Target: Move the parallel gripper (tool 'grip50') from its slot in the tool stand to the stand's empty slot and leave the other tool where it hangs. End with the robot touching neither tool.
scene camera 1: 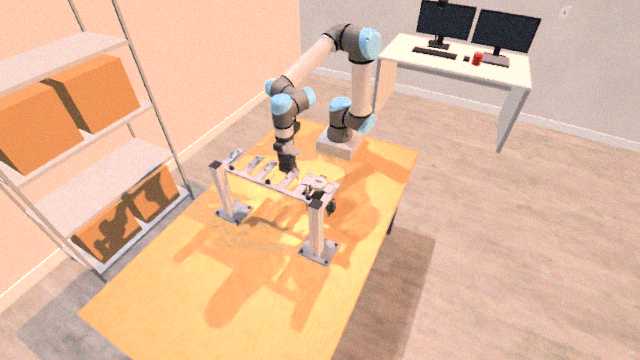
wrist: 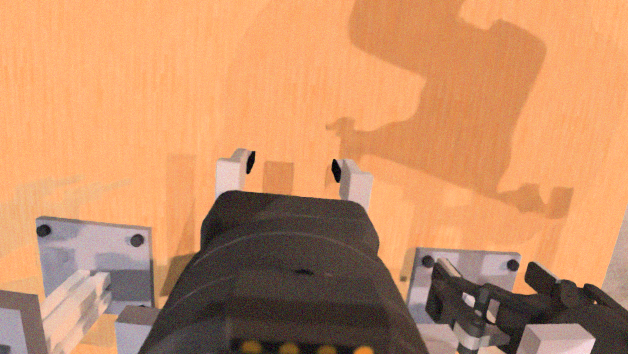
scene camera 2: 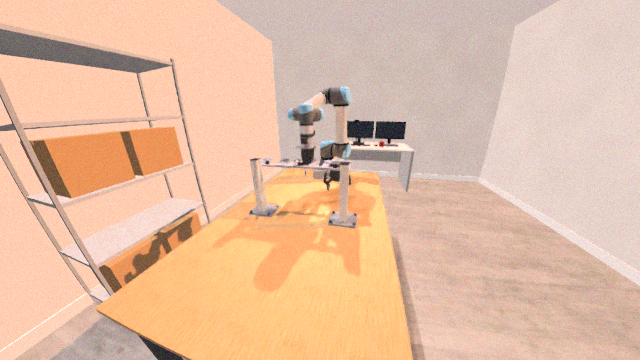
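Where they show: arm's base, origin of its link: (scene camera 1: 339,134).
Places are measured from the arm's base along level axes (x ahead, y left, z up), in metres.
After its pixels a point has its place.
Observation:
The parallel gripper (scene camera 1: 294,173) (scene camera 2: 306,173) (wrist: 294,166) is on the arm's wrist, pointing down with its fingers apart and nothing between them. It is behind and somewhat above the tool stand (scene camera 1: 224,190) @(y -0.334, x 0.691, z 0.105 m) (scene camera 2: 257,185) @(y -0.356, x 0.686, z 0.091 m) (wrist: 120,260) @(y -0.312, x 0.644, z -0.069 m), roughly in line with the middle slot. The left and middle slots hold no tool. The adaptive gripper (scene camera 1: 330,206) (scene camera 2: 340,177) (wrist: 555,312) hangs in the right slot, to the side of the parallel gripper and apart from it. The gripper's body hides part of the stand in the wrist view.
The stand's two posts rise from bolted plates on the wooden table (scene camera 1: 175,310) @(y -0.325, x 1.155, z -0.081 m) (scene camera 2: 250,320) @(y -0.176, x 1.257, z -0.081 m). The arm's base (scene camera 1: 340,145) @(y 0.029, x 0.091, z -0.006 m) is behind the stand. A shelf unit with orange boxes (scene camera 1: 102,92) (scene camera 2: 155,152) is at the left. A white desk (scene camera 1: 450,70) with two monitors is at the back.

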